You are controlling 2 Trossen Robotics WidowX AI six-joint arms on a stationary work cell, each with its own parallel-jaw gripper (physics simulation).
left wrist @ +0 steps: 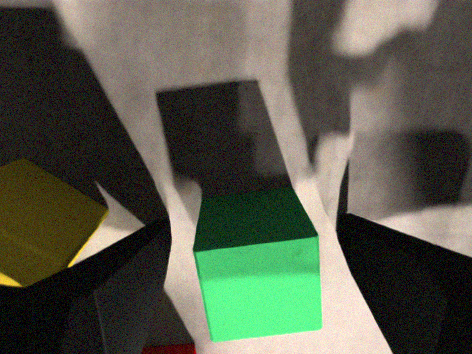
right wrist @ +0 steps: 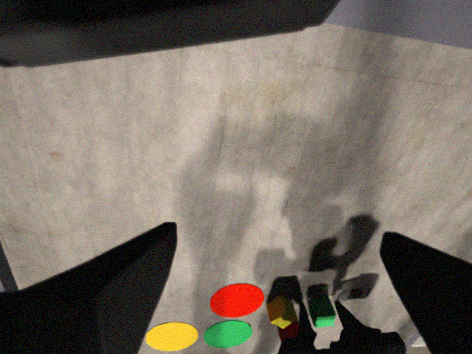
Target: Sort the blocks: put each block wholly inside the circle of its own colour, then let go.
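The green block [left wrist: 260, 295] [right wrist: 324, 318] stands on the table between the spread fingers of my left gripper [left wrist: 254, 228], with a gap on each side. My left gripper is open and holds nothing. The yellow block [left wrist: 45, 220] [right wrist: 281, 311] is outside the left finger. The red block [left wrist: 170, 349] [right wrist: 289, 329] shows as a sliver at the bottom edge in the left wrist view, and is partly hidden in the right. The red circle [right wrist: 236, 300], green circle [right wrist: 228, 334] and yellow circle [right wrist: 171, 336] lie left of the blocks. My right gripper [right wrist: 277, 237] is open and empty, high above the table.
The yellow and red blocks sit close beside the left gripper's left finger. Dark shadows fall across the table [right wrist: 115, 150] around the blocks. The table's far edge shows at the top right of the right wrist view.
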